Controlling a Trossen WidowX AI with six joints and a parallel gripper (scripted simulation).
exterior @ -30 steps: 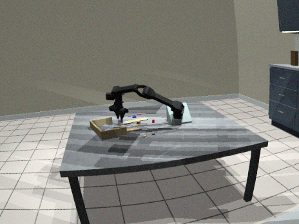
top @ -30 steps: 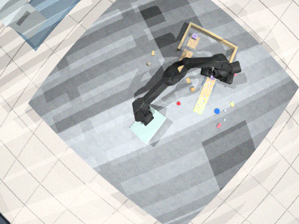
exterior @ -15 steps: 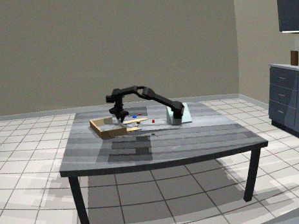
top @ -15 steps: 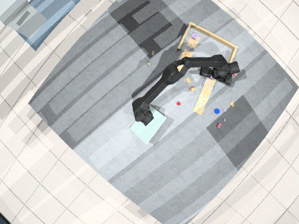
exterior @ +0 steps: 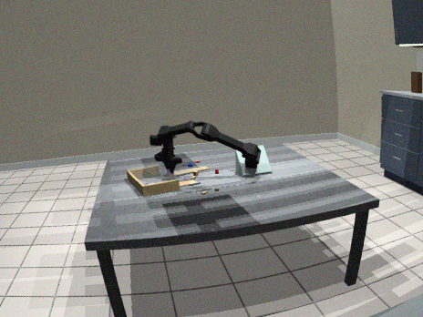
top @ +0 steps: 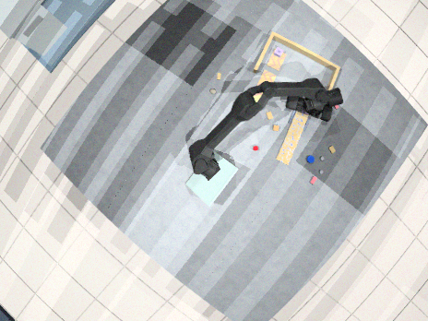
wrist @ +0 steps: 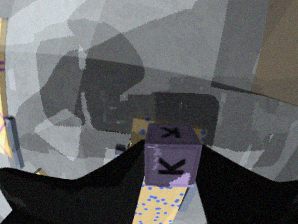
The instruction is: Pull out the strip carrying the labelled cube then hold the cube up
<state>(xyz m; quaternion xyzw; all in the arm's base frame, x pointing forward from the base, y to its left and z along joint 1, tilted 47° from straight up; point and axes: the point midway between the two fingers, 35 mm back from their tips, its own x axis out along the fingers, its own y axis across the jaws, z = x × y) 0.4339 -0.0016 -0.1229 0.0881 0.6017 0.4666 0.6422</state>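
Right now the red dot is 260 mm behind my gripper tip and 30 mm to the left of it. Round my gripper tip: blue disc 120 mm behind, 160 mm to the right, 10 mm below.
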